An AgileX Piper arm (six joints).
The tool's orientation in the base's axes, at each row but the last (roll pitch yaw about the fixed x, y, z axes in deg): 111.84 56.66 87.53; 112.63 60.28 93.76; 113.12 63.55 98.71; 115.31 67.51 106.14; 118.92 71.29 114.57; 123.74 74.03 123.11; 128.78 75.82 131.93; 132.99 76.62 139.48; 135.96 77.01 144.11; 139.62 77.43 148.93
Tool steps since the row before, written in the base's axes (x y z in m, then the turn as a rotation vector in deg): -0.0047 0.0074 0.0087 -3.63 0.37 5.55; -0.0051 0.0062 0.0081 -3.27 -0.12 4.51; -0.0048 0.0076 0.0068 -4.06 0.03 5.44; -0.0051 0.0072 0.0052 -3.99 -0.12 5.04; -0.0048 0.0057 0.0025 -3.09 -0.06 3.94; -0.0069 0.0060 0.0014 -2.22 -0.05 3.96; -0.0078 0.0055 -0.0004 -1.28 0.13 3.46; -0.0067 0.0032 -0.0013 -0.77 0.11 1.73; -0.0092 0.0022 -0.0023 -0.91 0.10 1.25; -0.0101 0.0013 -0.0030 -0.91 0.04 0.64
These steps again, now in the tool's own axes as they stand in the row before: -0.0033 0.0081 -0.0087 -4.52 1.64 -4.58; -0.0038 0.0071 -0.0080 -3.87 0.88 -3.91; -0.0024 0.0082 -0.0074 -4.58 1.19 -4.86; -0.0016 0.0075 -0.0068 -4.28 0.92 -4.71; -0.0001 0.0057 -0.0054 -3.34 0.76 -3.66; 0.0011 0.0060 -0.0070 -3.49 0.79 -2.80; 0.0027 0.0056 -0.0072 -3.12 0.84 -1.78; 0.0029 0.0036 -0.0060 -1.53 0.48 -1.01; 0.0042 0.0030 -0.0083 -1.04 0.41 -1.07; 0.0050 0.0023 -0.0091 -0.45 0.26 -0.98
